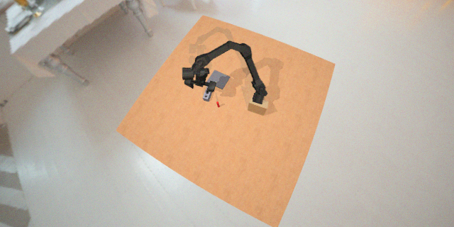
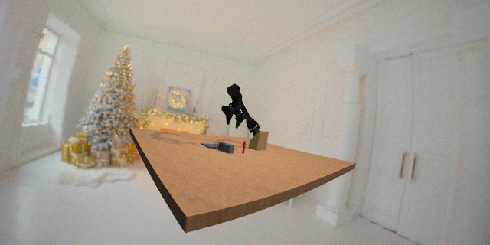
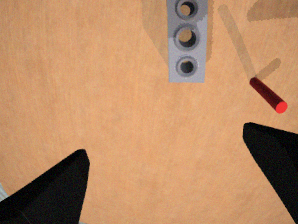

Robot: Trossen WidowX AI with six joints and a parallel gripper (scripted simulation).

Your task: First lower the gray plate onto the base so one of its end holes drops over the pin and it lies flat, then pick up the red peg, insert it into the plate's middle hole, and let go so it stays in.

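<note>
My gripper tip is now 13 cm above the gray plate, 4 cm to the left of it and 2 cm past it. Round my gripper tip: red peg: 13 cm below, 12 cm behind, 2 cm to the left; then square gray base: 17 cm to the right, 16 cm below, 4 cm behind.
</note>
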